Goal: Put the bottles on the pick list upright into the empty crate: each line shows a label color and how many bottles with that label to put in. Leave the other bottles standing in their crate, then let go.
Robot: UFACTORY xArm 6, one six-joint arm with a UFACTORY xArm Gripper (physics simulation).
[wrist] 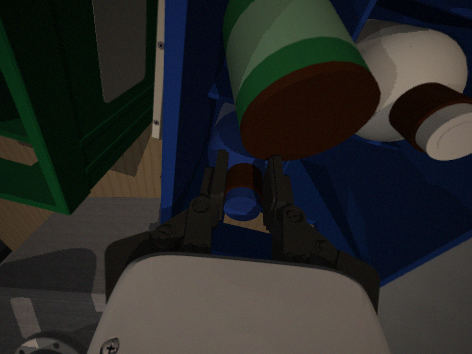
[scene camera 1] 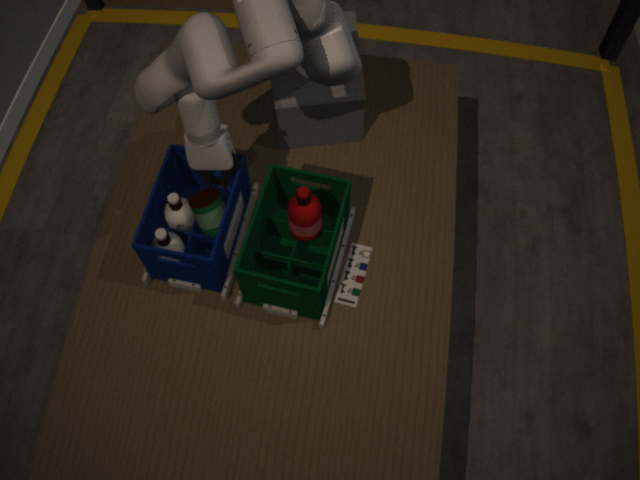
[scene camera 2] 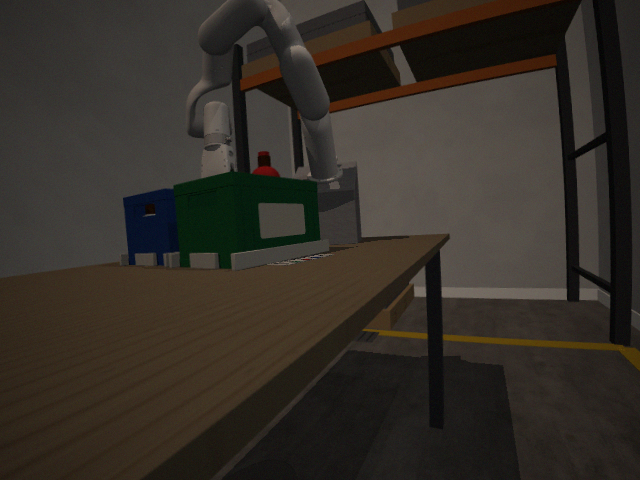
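Seen in the pictures: gripper, between the fingertips: (wrist: 246, 167) (scene camera 1: 218, 184); arm's base, origin of its link: (scene camera 2: 325, 175).
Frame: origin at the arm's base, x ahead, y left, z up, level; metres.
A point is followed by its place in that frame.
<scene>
The blue crate (scene camera 1: 173, 268) {x 0.543, y -0.244, z -0.147 m} (scene camera 2: 147, 235) {x 0.544, y -0.224, z -0.164 m} (wrist: 175, 100) {x 0.394, y -0.135, z -0.062 m} holds two white bottles (scene camera 1: 178, 214) {x 0.423, y -0.257, z -0.114 m} (scene camera 1: 169, 241) {x 0.499, y -0.255, z -0.103 m}, one also in the wrist view (wrist: 425, 55) {x 0.427, y -0.256, z -0.118 m}, and a wide green container with a pale green label and brown top (scene camera 1: 209, 217) {x 0.427, y -0.179, z -0.101 m} (wrist: 300, 55) {x 0.418, y -0.183, z -0.081 m}. A blue bottle (wrist: 242, 204) {x 0.327, y -0.178, z -0.074 m} with a brown neck stands in a corner compartment. My gripper (wrist: 246, 167) {x 0.342, y -0.176, z -0.096 m} is lowered there, its fingers shut on the neck; the crate hides part of it in scene camera 1. A red bottle (scene camera 1: 305, 214) {x 0.426, y 0.042, z -0.034 m} (scene camera 2: 264, 171) {x 0.424, y 0.052, z -0.039 m} stands in the green crate (scene camera 1: 258, 290) {x 0.567, y -0.042, z -0.142 m} (scene camera 2: 206, 227) {x 0.573, y 0.013, z -0.158 m} (wrist: 60, 125) {x 0.359, y -0.067, z -0.075 m}. The pick list (scene camera 1: 353, 273) {x 0.455, y 0.155, z -0.235 m} shows white, blue, red and green squares; its numbers are unreadable.
The two crates stand side by side between low pale rails (scene camera 1: 338, 268) {x 0.459, y 0.119, z -0.208 m} (scene camera 2: 279, 254) {x 0.484, y 0.118, z -0.223 m} on the wooden table (scene camera 1: 310, 392) {x 0.751, y 0.100, z -0.237 m} (scene camera 2: 206, 320) {x 0.839, y 0.288, z -0.237 m}. The grey robot base block (scene camera 1: 320, 121) {x 0.098, y 0.023, z -0.134 m} stands behind the green crate. A rack (scene camera 2: 568, 180) with an orange beam rises behind the table.
</scene>
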